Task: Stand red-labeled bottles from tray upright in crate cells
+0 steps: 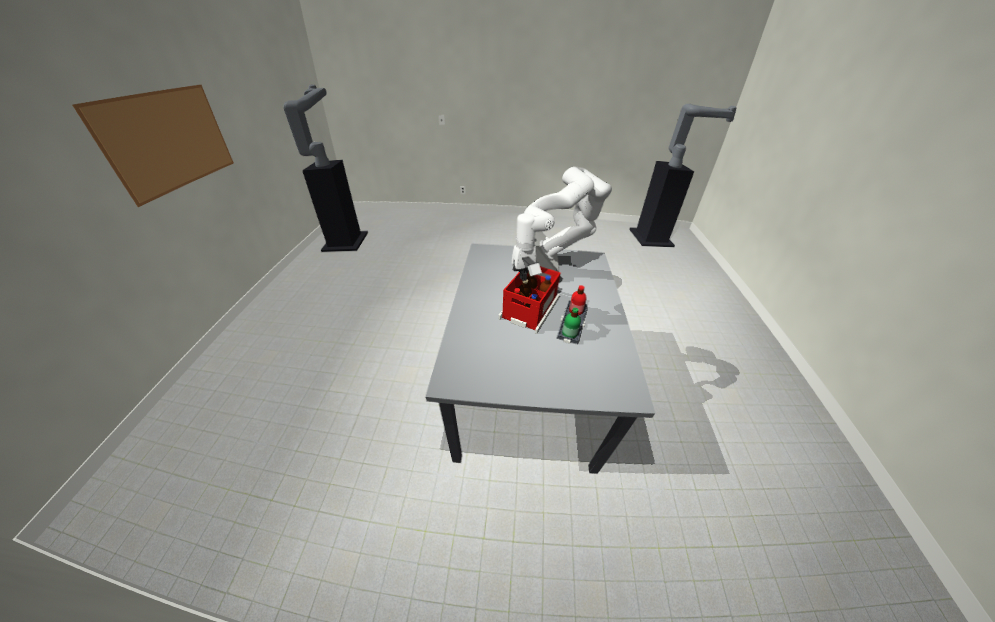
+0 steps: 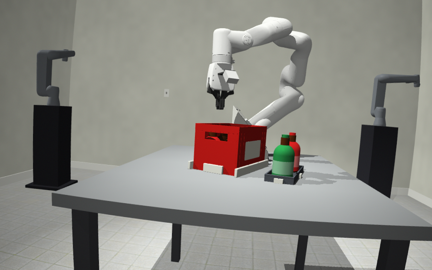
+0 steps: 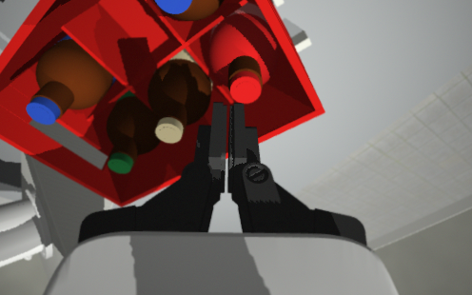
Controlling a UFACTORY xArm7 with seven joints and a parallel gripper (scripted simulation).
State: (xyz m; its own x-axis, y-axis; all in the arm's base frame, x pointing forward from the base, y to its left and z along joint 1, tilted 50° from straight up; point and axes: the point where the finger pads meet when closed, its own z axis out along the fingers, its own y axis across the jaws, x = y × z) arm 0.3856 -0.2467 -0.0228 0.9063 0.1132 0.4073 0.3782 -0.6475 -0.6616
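My gripper is now 4 cm past the red-labeled bottle, 30 cm to the right of it and 17 cm above it. Also, from my hand: brown bottle (9 cm behind, 3 cm to the left, 17 cm below); red crate (7 cm behind, 6 cm to the left, 17 cm below); green bottle (13 cm ahead, 23 cm to the left, 17 cm below).
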